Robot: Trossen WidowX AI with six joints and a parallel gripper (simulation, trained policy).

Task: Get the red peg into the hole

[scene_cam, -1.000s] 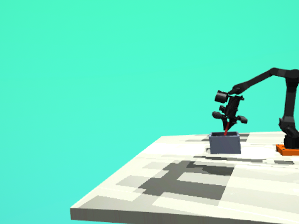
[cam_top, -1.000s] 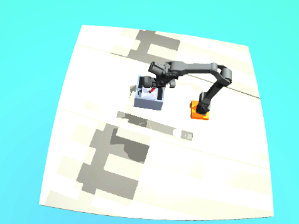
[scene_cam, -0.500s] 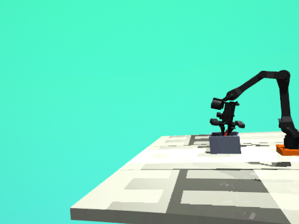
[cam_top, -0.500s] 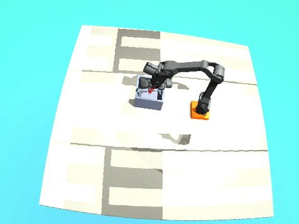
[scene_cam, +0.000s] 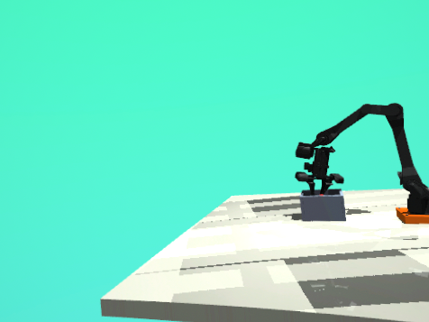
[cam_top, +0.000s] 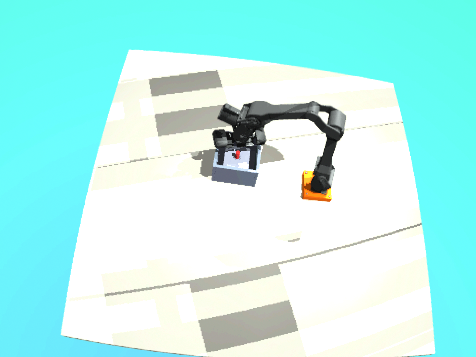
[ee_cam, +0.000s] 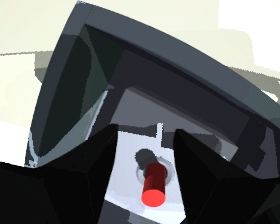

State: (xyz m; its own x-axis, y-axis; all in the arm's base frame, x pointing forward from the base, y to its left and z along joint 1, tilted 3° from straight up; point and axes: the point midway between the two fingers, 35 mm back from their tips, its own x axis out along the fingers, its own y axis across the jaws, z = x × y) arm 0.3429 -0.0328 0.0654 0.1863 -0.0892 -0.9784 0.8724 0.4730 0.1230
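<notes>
My gripper tip is now 2 cm past the red peg, 3 cm to the right of it and 3 cm above it. From my gripper tip the other things lie so: pale plate 2 cm behind, 3 cm to the left, 3 cm below; grey box 2 cm behind, 3 cm to the left, 5 cm below.
</notes>
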